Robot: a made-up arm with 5 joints. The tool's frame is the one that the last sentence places. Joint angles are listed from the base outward.
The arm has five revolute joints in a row. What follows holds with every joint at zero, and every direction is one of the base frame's.
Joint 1 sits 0.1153 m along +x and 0.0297 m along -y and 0.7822 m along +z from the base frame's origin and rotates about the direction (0.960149, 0.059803, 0.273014).
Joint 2 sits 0.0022 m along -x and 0.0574 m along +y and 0.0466 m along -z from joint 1 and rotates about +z.
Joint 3 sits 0.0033 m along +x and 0.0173 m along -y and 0.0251 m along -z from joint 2 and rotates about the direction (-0.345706, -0.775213, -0.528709).
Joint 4 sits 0.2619 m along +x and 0.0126 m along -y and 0.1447 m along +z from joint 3 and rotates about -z.
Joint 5 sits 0.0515 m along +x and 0.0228 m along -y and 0.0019 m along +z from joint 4 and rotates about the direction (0.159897, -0.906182, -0.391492).
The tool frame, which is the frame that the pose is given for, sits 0.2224 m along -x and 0.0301 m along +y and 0.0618 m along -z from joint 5; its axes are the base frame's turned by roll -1.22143, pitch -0.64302 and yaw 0.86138 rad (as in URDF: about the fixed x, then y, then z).
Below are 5 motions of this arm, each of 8 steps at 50 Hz.
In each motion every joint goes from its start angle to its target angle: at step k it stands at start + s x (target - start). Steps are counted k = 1, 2, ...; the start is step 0. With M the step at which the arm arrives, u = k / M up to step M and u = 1 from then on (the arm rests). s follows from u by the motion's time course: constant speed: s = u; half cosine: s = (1 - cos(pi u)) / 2; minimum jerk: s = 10 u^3 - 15 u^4 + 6 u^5.
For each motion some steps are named. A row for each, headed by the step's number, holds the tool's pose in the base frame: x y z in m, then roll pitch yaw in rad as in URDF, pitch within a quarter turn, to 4 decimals.
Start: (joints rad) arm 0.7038 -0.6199 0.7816 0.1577 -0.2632
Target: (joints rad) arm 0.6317 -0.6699 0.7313 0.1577 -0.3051
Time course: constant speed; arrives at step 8
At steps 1, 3, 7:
1: 0.1103 -0.0319 0.8921 -0.8937 -0.6271 -0.2880
3: 0.1099 -0.0316 0.8934 -0.9020 -0.6147 -0.2833
7: 0.1092 -0.0310 0.8960 -0.9173 -0.5900 -0.2760

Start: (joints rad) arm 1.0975 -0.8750 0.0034 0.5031 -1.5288
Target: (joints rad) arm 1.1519 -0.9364 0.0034 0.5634 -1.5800
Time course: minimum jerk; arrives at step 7
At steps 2, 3, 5, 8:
2: 0.2549 -0.3247 0.7955 0.9343 0.0960 0.5038
3: 0.2543 -0.3266 0.7905 0.9601 0.1096 0.5026
5: 0.2528 -0.3307 0.7793 1.0167 0.1394 0.5015
8: 0.2523 -0.3318 0.7759 1.0336 0.1482 0.5016

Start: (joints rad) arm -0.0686 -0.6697 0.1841 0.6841 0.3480
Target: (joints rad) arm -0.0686 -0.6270 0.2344 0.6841 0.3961
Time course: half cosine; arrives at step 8
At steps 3, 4, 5, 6, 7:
3: 0.3088 -0.0417 0.7545 -1.8388 -1.0505 -0.2710
4: 0.3100 -0.0423 0.7546 -1.8649 -1.0609 -0.2486
5: 0.3112 -0.0428 0.7546 -1.8919 -1.0711 -0.2253
6: 0.3122 -0.0433 0.7547 -1.9154 -1.0796 -0.2048
7: 0.3129 -0.0436 0.7548 -1.9314 -1.0852 -0.1908

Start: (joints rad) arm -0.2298 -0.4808 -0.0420 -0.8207 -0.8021
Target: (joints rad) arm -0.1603 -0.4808 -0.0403 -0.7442 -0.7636
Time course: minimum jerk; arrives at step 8
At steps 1, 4, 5, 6, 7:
1: 0.2061 -0.1987 0.9934 -0.7314 0.0953 1.2839
4: 0.2018 -0.1996 0.9835 -0.7402 0.0520 1.2510
5: 0.1999 -0.1998 0.9789 -0.7435 0.0320 1.2357
6: 0.1985 -0.1998 0.9755 -0.7457 0.0169 1.2239
7: 0.1978 -0.1998 0.9737 -0.7467 0.0092 1.2179

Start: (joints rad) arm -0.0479 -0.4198 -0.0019 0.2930 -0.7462
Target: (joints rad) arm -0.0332 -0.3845 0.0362 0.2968 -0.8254
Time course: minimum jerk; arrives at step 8
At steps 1, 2, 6, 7, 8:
1: 0.1847 -0.0402 0.9503 -0.7712 -0.1169 0.2515
2: 0.1846 -0.0404 0.9519 -0.7679 -0.1138 0.2550
6: 0.1840 -0.0429 0.9664 -0.7376 -0.0865 0.2872
7: 0.1839 -0.0432 0.9680 -0.7342 -0.0835 0.2908
8: 0.1839 -0.0433 0.9683 -0.7336 -0.0830 0.2915

